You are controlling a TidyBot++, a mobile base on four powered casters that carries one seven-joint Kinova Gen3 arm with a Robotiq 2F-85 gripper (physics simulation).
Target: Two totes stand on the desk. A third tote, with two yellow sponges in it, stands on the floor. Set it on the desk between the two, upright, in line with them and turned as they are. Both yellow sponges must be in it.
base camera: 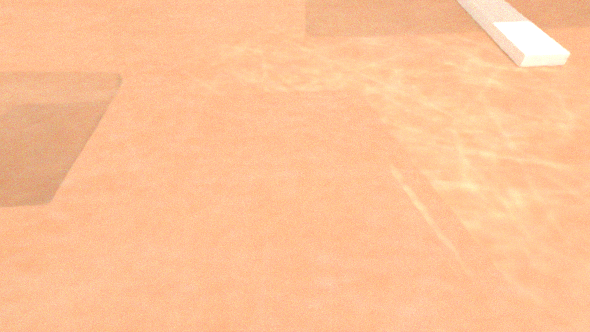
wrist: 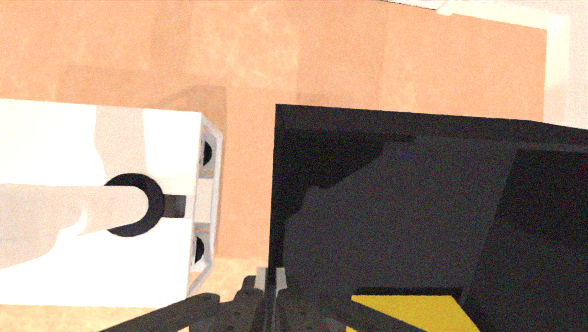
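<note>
The black tote [wrist: 400, 120] fills the right of the wrist view, open side up, above the floor. My gripper [wrist: 270, 283] is shut on its left wall, with one fingertip on each side. Part of a yellow sponge [wrist: 410, 312] shows inside the tote at the bottom of the wrist view. A second sponge cannot be made out; part of the tote's inside is cut off by the frame. The desk top and the two totes on it do not show in either view. The base camera view does not show the tote or the gripper.
My white mobile base [wrist: 55, 145] is at the left of the wrist view, close beside the tote, with a gap of floor between. A white bar [base camera: 532, 42] ends on the floor at upper right of the base view. A pale edge [wrist: 557, 70] bounds the floor at right.
</note>
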